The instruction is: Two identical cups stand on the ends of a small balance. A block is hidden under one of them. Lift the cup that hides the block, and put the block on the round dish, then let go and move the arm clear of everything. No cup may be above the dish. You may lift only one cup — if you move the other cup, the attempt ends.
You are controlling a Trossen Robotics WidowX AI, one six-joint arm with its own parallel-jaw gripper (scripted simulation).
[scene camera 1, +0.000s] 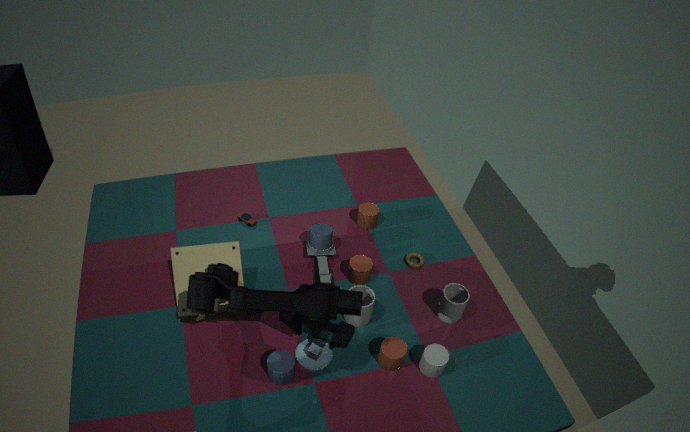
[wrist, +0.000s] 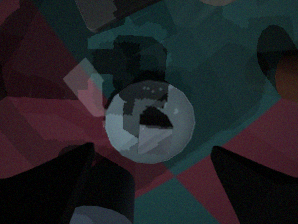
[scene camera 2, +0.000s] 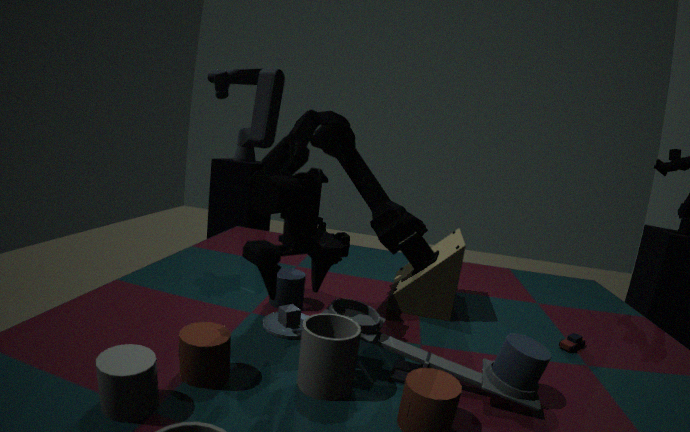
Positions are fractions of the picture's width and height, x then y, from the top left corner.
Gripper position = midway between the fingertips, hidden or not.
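Note:
A balance (scene camera 2: 0.54, 0.74) is here, and so is a blue-grey cup (scene camera 2: 0.42, 0.67). My gripper (scene camera 2: 0.43, 0.68), which I can also see at (scene camera 1: 0.46, 0.79) and at (wrist: 0.52, 0.68), is open and holds nothing.

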